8 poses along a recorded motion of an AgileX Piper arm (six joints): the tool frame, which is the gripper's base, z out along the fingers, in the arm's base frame.
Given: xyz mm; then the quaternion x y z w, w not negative.
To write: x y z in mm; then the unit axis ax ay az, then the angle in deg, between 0 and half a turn. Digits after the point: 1 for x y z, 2 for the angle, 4 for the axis.
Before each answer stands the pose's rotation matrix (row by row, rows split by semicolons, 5 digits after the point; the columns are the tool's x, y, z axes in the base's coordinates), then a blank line. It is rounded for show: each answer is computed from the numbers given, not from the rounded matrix.
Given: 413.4 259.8 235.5 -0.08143 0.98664 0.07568 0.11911
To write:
-0.95836 -0.17871 0.22271; -0.14266 0.97528 0.16874; -0.24736 0.12994 -0.96017

413.4 259.8 235.5 -0.0820 0.9937 0.0762 166.32
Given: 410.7 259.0 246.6 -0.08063 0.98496 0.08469 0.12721
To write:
-0.95463 -0.18038 0.23694; -0.13729 0.97265 0.18735; -0.26425 0.14632 -0.95329

410.7 259.0 246.6 -0.0813 0.9930 0.0854 165.38
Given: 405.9 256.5 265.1 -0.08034 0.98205 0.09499 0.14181
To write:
-0.94687 -0.18474 0.26326; -0.13085 0.96905 0.20935; -0.29379 0.16378 -0.94173

405.9 256.5 265.1 -0.0812 0.9921 0.0960 163.69
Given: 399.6 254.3 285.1 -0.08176 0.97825 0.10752 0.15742
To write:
-0.93707 -0.19382 0.29041; -0.12611 0.96351 0.23610; -0.32557 0.18462 -0.92732

399.6 254.3 285.1 -0.0828 0.9906 0.1089 161.89
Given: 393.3 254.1 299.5 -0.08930 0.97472 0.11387 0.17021
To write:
-0.92611 -0.21285 0.31148; -0.13532 0.95812 0.25238; -0.35215 0.19158 -0.91612

393.3 254.1 299.5 -0.0906 0.9892 0.1156 160.40
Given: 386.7 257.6 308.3 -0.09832 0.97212 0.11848 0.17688
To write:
-0.91809 -0.23307 0.32060; -0.14924 0.95259 0.26513; -0.36719 0.19557 -0.90935

386.7 257.6 308.3 -0.0999 0.9877 0.1204 159.62
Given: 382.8 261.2 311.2 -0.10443 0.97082 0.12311 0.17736
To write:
-0.91528 -0.24643 0.31865; -0.15909 0.94788 0.27608; -0.37008 0.20199 -0.90678

382.8 261.2 311.2 -0.1061 0.9865 0.1251 159.57
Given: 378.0 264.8 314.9 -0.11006 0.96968 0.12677 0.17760
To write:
-0.91269 -0.25847 0.31652; -0.16842 0.94363 0.28494; -0.37233 0.20676 -0.90478

378.0 264.8 314.9 -0.1118 0.9853 0.1288 159.54
